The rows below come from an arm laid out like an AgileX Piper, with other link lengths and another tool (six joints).
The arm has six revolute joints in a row. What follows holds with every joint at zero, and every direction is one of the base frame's.
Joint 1 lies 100.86 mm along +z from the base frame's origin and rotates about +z.
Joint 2 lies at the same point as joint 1 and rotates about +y.
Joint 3 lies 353 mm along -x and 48.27 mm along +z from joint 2 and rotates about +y.
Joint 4 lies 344.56 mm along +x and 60.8 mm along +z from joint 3 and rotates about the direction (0.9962, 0, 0.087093).
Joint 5 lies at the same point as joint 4 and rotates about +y.
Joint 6 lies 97.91 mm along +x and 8.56 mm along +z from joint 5 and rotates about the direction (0.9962, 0, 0.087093).
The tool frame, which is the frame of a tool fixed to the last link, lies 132.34 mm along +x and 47 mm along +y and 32.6 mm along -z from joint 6; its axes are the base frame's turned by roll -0.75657, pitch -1.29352 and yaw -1.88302 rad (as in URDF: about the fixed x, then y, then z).
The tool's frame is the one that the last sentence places.
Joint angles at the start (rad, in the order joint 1, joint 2, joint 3, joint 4, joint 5, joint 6):
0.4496, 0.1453, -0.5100, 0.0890, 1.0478, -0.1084
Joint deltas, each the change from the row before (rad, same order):
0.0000, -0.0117, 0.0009, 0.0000, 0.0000, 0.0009
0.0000, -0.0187, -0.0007, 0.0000, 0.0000, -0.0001
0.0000, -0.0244, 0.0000, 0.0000, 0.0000, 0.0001
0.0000, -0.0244, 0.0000, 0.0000, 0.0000, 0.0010
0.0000, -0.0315, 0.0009, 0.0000, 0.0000, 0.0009
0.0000, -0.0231, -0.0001, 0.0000, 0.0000, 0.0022
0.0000, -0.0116, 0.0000, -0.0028, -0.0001, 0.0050
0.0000, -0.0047, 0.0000, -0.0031, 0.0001, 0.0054
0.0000, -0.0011, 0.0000, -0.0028, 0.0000, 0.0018
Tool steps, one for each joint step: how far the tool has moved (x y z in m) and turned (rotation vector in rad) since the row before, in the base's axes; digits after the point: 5 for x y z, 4 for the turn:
-0.00120, -0.00053, 0.00098, 0.0053, -0.0093, -0.0005
-0.00199, -0.00096, 0.00245, 0.0084, -0.0175, 0.0001
-0.00263, -0.00126, 0.00273, 0.0107, -0.0219, -0.0001
-0.00269, -0.00125, 0.00269, 0.0113, -0.0215, -0.0005
-0.00350, -0.00164, 0.00294, 0.0140, -0.0272, -0.0004
-0.00268, -0.00118, 0.00249, 0.0118, -0.0199, -0.0010
-0.00102, -0.00091, 0.00124, 0.0069, -0.0093, -0.0038
-0.00021, -0.00057, 0.00051, 0.0039, -0.0028, -0.0041
0.00021, -0.00048, 0.00004, -0.0002, -0.0012, -0.0024

